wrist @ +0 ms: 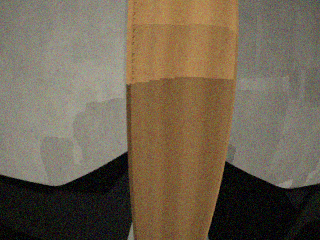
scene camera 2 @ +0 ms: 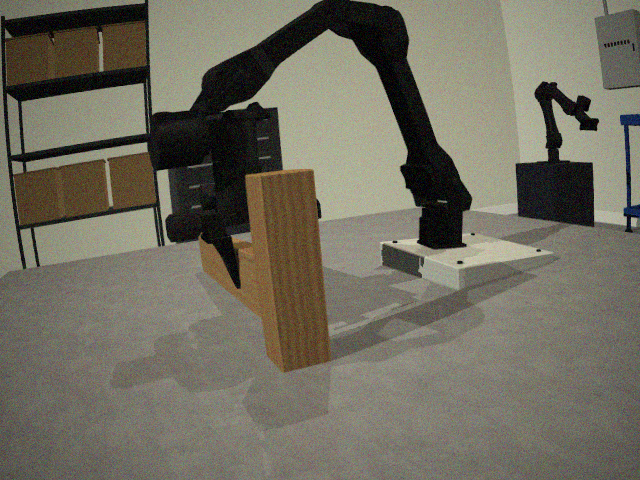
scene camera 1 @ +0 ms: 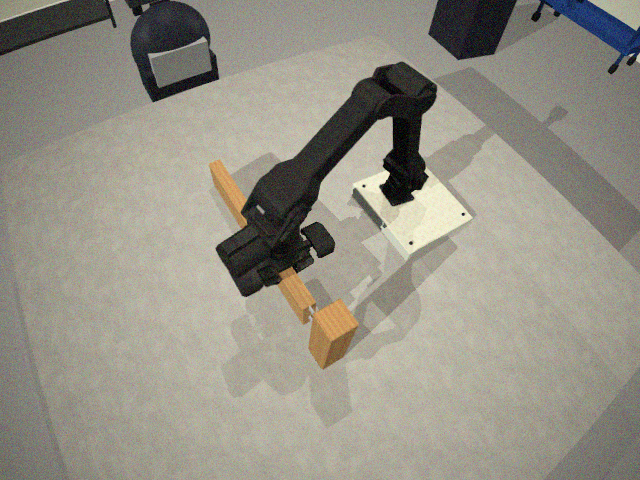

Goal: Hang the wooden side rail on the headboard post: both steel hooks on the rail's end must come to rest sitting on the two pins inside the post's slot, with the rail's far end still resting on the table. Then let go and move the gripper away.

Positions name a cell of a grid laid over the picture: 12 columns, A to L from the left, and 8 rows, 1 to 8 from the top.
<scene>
I see my gripper (scene camera 2: E5) and a wooden side rail (scene camera 1: F5).
The wooden side rail shows as well in the wrist view (wrist: G3) and in scene camera 2 (scene camera 2: E5). My gripper is seen too in the wrist view (wrist: G6) and in scene camera 1 (scene camera 1: F5).
</scene>
